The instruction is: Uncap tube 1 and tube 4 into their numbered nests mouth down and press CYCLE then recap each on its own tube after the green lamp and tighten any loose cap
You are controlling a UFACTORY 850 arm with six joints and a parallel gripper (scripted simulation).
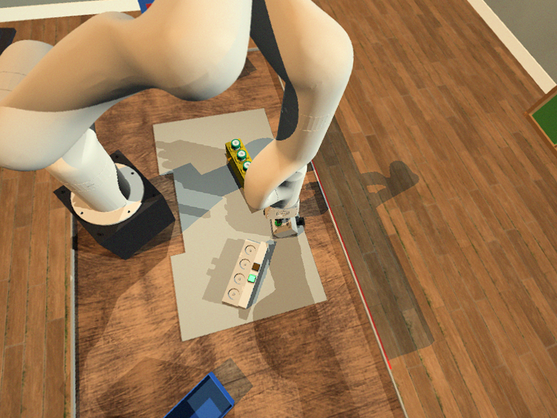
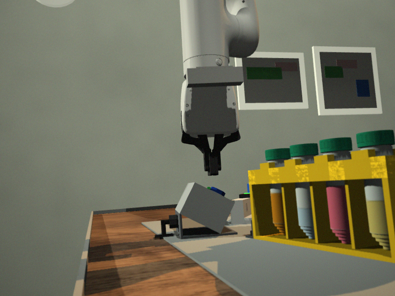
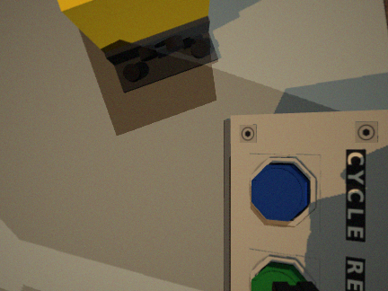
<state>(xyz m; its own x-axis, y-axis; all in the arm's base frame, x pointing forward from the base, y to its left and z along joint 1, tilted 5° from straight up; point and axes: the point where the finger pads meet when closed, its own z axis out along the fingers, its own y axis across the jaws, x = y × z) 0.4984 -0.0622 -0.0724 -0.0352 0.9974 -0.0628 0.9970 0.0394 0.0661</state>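
Now: hand 50 mm above the green key. Also, from my hand: green cap: 70 mm behind, 150 mm to the left; blue cycle key: 40 mm to the left, 50 mm below; grey key housing: 20 mm ahead, 30 mm to the left, 60 mm below.
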